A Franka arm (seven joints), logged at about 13 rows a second.
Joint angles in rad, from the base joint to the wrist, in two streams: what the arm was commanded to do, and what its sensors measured. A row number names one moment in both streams.
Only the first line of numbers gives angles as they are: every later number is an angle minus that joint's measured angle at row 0.
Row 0, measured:
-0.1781 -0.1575 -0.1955 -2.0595 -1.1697 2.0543 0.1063
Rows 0 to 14, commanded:
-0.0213 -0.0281 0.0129 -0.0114 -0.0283 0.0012 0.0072
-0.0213 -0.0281 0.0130 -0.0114 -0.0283 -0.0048 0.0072
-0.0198 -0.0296 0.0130 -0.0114 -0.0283 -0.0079 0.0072
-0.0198 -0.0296 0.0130 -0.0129 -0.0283 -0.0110 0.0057
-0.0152 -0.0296 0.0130 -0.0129 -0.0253 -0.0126 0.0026
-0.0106 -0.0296 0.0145 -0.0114 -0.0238 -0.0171 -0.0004
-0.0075 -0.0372 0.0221 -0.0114 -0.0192 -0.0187 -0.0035
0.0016 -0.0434 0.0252 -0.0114 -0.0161 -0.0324 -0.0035
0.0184 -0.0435 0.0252 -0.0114 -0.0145 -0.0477 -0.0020
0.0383 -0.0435 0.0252 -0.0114 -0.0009 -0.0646 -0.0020
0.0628 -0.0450 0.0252 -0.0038 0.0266 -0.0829 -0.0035
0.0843 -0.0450 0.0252 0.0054 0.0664 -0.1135 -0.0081
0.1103 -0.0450 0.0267 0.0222 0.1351 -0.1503 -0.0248
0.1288 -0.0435 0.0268 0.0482 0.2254 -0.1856 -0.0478
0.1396 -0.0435 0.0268 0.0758 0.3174 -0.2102 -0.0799
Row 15, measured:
0.1079 -0.0297 0.0303 0.0304 0.1907 -0.1464 -0.0206
